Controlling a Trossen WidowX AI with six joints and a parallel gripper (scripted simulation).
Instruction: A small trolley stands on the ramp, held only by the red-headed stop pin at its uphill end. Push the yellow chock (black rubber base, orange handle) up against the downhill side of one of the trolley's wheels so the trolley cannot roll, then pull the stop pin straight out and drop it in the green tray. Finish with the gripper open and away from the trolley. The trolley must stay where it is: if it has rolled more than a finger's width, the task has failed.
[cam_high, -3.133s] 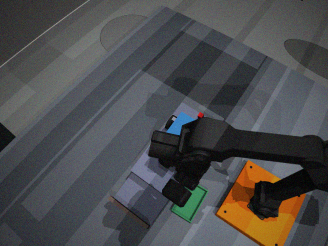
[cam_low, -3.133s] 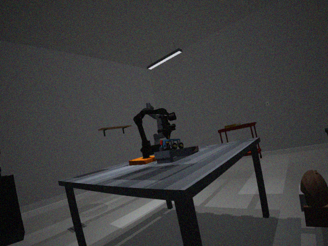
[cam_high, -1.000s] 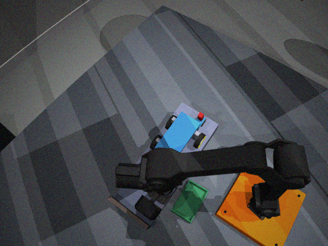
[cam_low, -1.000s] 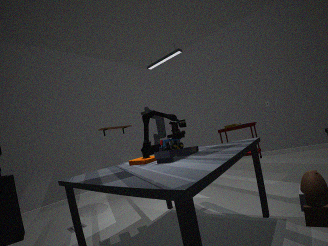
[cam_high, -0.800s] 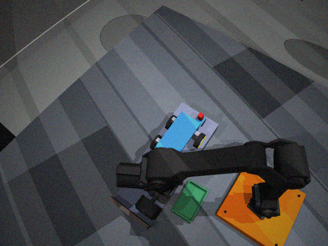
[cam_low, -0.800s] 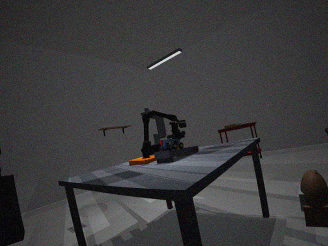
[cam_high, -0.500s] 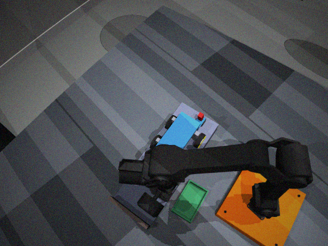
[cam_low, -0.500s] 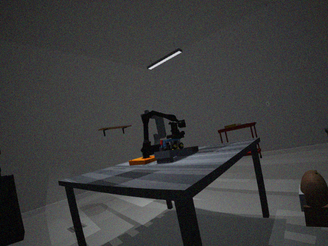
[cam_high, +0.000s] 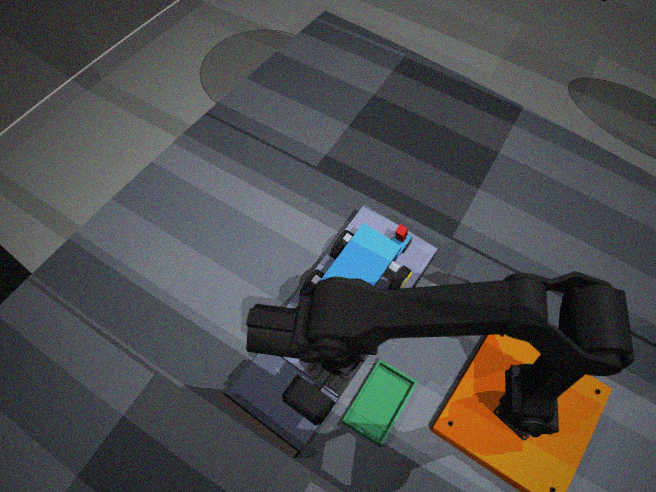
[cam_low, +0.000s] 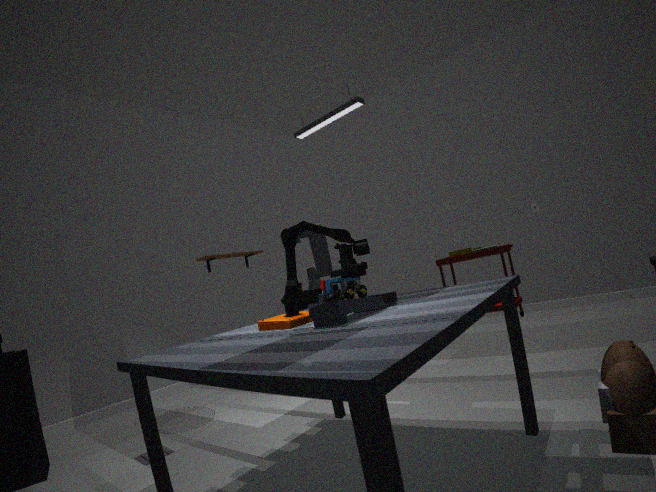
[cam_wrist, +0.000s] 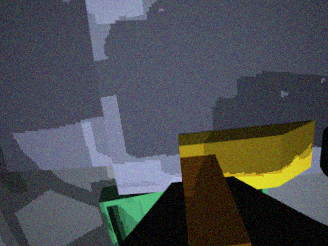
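Right now the red-headed stop pin is 210 mm to the right of my gripper tip, 80 mm ahead of it and 40 mm above it. The rest, counted from my gripper tip: yellow chock: 20 mm to the right, 10 mm below, 10 mm ahead; then lilac ramp: 100 mm to the right, 80 mm ahead, 40 mm below; then blue trolley: 110 mm to the right, 80 mm ahead, 20 mm above.
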